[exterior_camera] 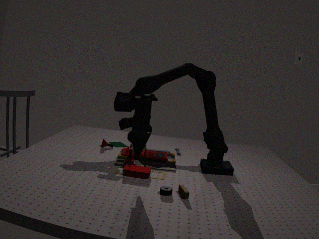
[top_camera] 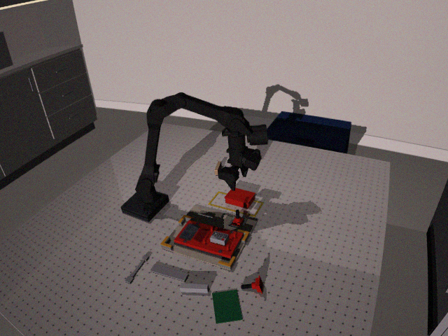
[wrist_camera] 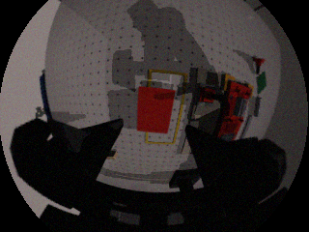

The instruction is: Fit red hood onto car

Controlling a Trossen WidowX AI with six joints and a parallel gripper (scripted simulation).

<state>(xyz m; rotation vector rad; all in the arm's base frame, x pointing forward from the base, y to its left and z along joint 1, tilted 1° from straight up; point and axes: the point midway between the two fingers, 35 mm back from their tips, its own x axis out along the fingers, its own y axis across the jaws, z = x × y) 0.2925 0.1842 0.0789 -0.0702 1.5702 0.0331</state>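
My gripper tip is 60 mm above the red hood. The rest, counted from my gripper tip: wooden block (190 mm behind, 140 mm to the left, 70 mm below); then grey engine block (60 mm ahead, 230 mm to the right, 50 mm below); then green card (200 mm ahead, 420 mm to the right, 80 mm below).
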